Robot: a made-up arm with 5 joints. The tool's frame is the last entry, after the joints. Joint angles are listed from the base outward. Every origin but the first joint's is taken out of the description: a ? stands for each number. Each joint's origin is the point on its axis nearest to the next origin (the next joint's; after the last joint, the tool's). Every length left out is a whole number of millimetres.
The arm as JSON. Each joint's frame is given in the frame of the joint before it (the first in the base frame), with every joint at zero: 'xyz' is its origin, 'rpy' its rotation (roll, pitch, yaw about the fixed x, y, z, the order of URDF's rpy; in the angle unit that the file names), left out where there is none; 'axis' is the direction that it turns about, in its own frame. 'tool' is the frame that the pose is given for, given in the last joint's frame.
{
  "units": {
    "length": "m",
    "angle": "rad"
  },
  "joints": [
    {
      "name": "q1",
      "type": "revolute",
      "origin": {
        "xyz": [
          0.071,
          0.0,
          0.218
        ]
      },
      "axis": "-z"
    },
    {
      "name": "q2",
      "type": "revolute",
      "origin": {
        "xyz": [
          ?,
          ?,
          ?
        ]
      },
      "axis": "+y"
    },
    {
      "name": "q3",
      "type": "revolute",
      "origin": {
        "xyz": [
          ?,
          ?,
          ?
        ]
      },
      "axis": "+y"
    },
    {
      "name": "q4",
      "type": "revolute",
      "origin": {
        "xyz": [
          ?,
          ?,
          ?
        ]
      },
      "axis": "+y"
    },
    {
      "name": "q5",
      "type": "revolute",
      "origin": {
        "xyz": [
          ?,
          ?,
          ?
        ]
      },
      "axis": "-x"
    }
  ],
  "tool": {
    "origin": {
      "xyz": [
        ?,
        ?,
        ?
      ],
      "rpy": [
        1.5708,
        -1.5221,
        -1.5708
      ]
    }
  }
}
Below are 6 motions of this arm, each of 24 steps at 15 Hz.
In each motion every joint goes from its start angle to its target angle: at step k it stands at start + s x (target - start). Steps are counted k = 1, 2, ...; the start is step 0. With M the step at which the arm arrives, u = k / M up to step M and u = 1 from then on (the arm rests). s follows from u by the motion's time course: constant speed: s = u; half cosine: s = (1 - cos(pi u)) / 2; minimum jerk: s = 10 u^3 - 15 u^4 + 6 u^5.
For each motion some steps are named. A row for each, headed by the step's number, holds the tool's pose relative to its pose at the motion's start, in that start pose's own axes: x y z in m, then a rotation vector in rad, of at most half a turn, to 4 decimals.
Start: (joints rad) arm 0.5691 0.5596 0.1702 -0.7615 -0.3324
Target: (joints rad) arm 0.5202 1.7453 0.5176 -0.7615 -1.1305
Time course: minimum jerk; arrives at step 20
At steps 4, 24:
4: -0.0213 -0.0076 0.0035 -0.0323 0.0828 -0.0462
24: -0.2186 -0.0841 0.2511 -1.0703 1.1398 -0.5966

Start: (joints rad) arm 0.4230 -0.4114 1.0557 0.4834 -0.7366
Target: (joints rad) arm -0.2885 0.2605 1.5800 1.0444 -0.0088
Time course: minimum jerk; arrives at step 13
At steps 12, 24:
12: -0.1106 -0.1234 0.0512 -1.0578 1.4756 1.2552
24: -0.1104 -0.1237 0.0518 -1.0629 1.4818 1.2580

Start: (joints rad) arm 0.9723 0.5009 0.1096 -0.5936 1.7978
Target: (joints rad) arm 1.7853 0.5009 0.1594 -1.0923 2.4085
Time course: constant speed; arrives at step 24
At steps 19, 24:
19: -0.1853 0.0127 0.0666 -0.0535 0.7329 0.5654
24: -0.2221 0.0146 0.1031 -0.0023 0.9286 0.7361

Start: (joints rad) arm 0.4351 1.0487 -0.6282 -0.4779 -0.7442
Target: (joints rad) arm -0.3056 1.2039 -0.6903 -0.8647 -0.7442
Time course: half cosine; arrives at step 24
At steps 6, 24:
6: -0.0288 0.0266 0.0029 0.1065 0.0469 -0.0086
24: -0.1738 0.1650 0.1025 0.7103 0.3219 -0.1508

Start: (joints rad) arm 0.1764 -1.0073 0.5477 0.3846 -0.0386
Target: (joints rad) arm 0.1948 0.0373 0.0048 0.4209 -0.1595
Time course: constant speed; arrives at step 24
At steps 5, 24:
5: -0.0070 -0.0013 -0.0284 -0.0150 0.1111 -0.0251
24: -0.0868 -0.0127 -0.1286 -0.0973 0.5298 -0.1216

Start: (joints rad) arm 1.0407 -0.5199 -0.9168 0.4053 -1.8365
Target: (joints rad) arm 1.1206 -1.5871 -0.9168 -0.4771 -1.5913
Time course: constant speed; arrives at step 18
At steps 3, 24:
3: -0.0189 0.0570 0.0350 0.3125 0.0894 0.0529
24: -0.0772 0.1630 0.3517 1.9121 0.4119 0.2472

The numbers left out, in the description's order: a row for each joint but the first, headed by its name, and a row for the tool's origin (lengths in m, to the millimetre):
q2: 0.03 0.004 0.0
q3: 0.031 0.0 0.125
q4: 0.144 0.0 0.006
q5: 0.075 0.0 0.0
tool: 0.0 0.0 0.0

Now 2 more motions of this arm.
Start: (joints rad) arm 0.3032 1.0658 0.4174 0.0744 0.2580
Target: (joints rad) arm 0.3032 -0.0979 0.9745 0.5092 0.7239
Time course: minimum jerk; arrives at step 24
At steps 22, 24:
22: -0.0124 0.0026 0.1312 -0.0736 -0.1560 0.4624
24: -0.0128 0.0027 0.1316 -0.0742 -0.1567 0.4647

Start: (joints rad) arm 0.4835 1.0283 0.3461 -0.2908 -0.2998
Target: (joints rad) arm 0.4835 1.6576 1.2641 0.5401 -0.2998
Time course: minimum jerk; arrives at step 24
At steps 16, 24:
16: -0.1937 -0.0704 0.1657 -0.6417 1.7661 0.0000
24: -0.1834 -0.0666 0.2312 -0.8121 2.2352 0.0000

